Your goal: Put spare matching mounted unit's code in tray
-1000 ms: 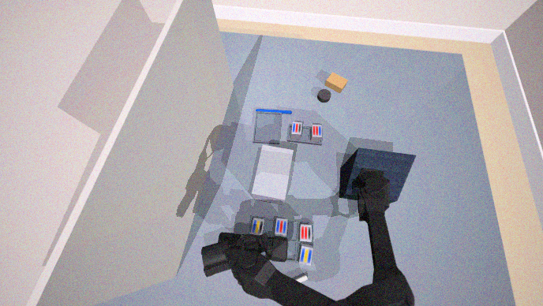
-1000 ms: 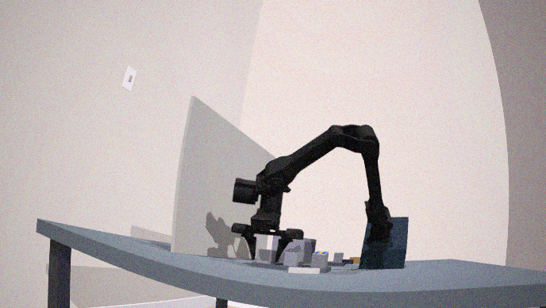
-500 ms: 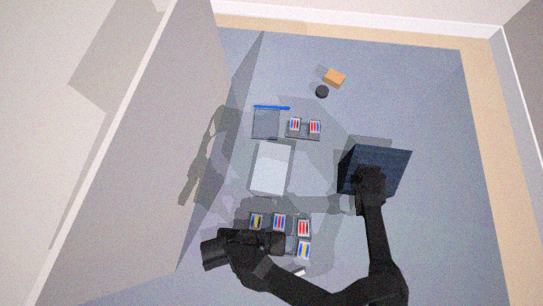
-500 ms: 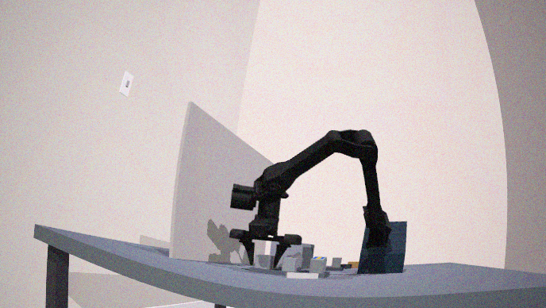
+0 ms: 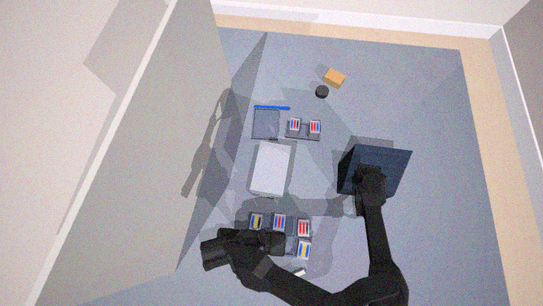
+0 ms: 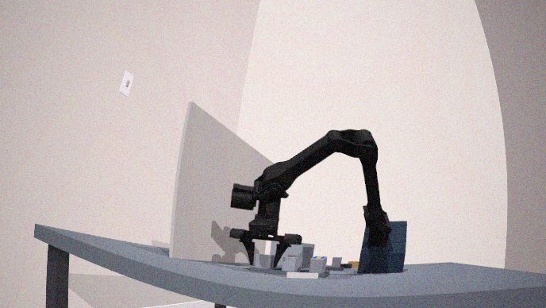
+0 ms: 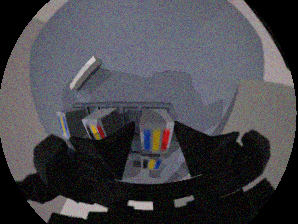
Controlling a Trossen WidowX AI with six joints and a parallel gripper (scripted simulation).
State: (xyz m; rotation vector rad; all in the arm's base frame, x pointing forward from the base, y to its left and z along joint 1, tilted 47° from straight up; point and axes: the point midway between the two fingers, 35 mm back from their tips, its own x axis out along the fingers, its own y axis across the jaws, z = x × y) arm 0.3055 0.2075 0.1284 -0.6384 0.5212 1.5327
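The grey spare is 20 mm above my gripper tip. The rest, counted from my gripper tip: mounted unit 20 mm behind, 210 mm to the right, 30 mm above; dark puck 170 mm behind, 580 mm to the right, 10 mm below; tall panel 210 mm ahead, 230 mm to the right, 210 mm above.
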